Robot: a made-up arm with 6 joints.
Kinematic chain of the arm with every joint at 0, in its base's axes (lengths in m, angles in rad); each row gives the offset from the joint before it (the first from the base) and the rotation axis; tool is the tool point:
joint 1: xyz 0 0 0.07 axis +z
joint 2: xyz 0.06 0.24 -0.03 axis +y
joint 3: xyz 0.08 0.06 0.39 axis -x
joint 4: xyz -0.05 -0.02 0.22 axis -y
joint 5: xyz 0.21 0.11 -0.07 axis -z
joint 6: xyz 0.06 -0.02 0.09 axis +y
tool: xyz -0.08 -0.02 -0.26
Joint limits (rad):
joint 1: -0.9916..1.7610
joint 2: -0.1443..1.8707
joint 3: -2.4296..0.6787
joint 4: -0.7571..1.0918
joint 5: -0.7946..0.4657
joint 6: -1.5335..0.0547
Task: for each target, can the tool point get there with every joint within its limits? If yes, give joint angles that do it. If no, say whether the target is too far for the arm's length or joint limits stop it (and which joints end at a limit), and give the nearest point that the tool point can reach.
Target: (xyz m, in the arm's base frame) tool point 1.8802 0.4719 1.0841
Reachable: no: too far | nearest point 1.0744 0.2697 0.6186 | short by 0.952 m
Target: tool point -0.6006 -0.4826 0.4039
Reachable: no: joint limits stop it (at a limit: joint 1, joint 2, joint 4, joint 5, joint 6) | nearest point -0.3837 -0.0852 0.4313 | short by 0.454 m
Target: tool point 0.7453 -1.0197 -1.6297
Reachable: no: too far | nearest point 0.6253 -0.6024 -0.6596 | short by 1.063 m
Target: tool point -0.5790 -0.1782 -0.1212
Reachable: no: joint limits stop it (at a limit: joint 1, joint 2, joint 4, joint 5) | nearest point -0.4850 0.0160 -0.2299 | short by 0.242 m
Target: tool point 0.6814 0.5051 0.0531
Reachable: yes | joints 0.5629 0.9480 -1.0281 0.8488 -0.3121 -0.6239
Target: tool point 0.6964 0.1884 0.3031
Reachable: yes | joints -0.0764 0.4409 -1.0416 0.3170 -0.1148 -0.6316
